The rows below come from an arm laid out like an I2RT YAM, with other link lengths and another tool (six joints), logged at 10 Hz.
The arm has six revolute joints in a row. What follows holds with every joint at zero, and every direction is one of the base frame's. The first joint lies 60.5 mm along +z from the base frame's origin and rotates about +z. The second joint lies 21.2 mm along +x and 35.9 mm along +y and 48.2 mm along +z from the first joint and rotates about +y. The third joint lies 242.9 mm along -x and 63.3 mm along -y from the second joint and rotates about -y. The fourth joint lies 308.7 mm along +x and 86.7 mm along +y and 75.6 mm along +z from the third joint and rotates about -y. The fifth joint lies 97.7 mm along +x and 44.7 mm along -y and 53.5 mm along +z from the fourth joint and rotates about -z. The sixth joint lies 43.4 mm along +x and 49.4 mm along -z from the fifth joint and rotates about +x. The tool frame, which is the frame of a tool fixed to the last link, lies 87 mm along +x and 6 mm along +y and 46 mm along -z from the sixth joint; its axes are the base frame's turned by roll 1.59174, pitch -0.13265 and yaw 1.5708 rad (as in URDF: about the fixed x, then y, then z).
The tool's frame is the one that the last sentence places.
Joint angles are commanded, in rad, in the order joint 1, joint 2, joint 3, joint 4, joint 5, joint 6. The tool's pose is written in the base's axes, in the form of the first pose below.
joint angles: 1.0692, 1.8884, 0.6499, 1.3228, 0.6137, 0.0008
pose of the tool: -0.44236 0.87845 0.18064 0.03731 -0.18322 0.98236 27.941 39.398 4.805
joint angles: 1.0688, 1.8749, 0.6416, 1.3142, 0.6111, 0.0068
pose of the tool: -0.44390 0.87689 0.18446 0.04179 -0.18537 0.98178 27.841 39.281 4.930
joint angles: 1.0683, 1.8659, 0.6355, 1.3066, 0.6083, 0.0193
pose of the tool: -0.44518 0.87419 0.19393 0.04981 -0.19206 0.98012 27.748 39.224 4.958
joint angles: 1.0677, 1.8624, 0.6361, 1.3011, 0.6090, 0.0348
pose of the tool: -0.44336 0.87179 0.20835 0.05715 -0.20448 0.97720 27.755 39.283 5.039
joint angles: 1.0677, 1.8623, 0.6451, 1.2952, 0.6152, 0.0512
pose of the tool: -0.43755 0.87021 0.22647 0.06195 -0.22209 0.97306 27.881 39.495 5.281
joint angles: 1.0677, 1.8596, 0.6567, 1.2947, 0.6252, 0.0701
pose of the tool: -0.42950 0.86689 0.25307 0.06205 -0.25124 0.96593 28.073 39.759 5.864
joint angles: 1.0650, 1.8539, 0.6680, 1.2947, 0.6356, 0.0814
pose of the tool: -0.41966 0.86529 0.27415 0.05637 -0.27661 0.95933 28.390 39.910 6.582
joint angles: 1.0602, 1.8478, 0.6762, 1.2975, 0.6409, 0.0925
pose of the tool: -0.41280 0.86184 0.29467 0.05065 -0.30130 0.95218 28.717 39.977 7.263
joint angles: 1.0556, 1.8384, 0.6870, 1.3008, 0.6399, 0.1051
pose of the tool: -0.41293 0.85297 0.31927 0.04367 -0.33161 0.94241 29.028 40.185 8.230
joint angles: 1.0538, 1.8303, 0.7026, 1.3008, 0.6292, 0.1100
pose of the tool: -0.42457 0.84111 0.33508 0.03634 -0.35396 0.93456 29.228 40.635 9.274
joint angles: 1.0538, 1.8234, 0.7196, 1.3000, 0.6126, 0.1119
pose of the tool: -0.44294 0.82700 0.34623 0.03000 -0.37230 0.92763 29.326 41.199 10.321
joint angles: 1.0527, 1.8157, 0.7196, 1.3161, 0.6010, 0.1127
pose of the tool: -0.45622 0.81522 0.35675 0.02146 -0.39070 0.92027 29.290 41.296 11.056
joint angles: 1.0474, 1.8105, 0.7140, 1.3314, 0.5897, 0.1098
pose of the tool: -0.46430 0.80959 0.35913 0.01354 -0.39896 0.91687 29.366 41.130 11.411
